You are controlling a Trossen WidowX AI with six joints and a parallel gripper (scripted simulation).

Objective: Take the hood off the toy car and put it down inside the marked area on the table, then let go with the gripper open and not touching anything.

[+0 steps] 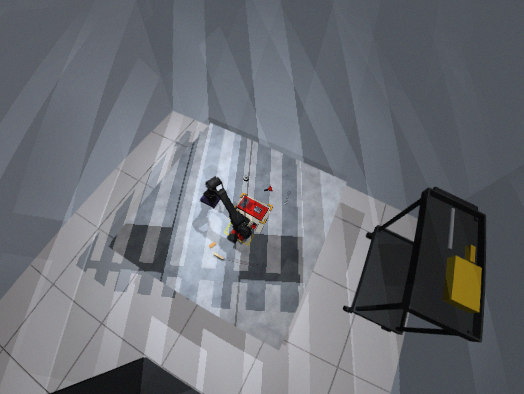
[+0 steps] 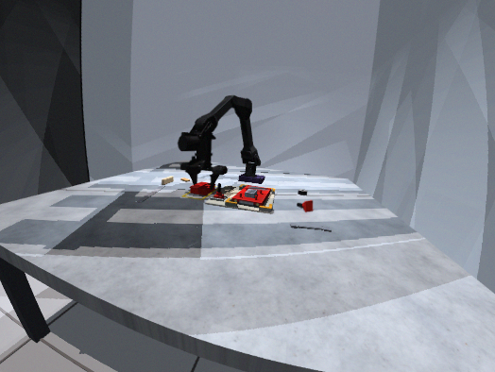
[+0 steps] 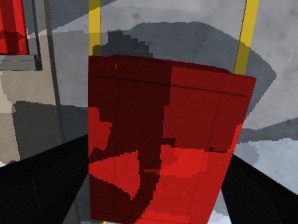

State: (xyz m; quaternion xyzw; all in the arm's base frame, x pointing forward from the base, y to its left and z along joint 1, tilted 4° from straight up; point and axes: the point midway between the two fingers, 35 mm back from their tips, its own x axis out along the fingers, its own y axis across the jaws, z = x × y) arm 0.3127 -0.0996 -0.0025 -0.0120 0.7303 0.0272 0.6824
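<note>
Now: the red hood 1 cm above my gripper tip.
</note>
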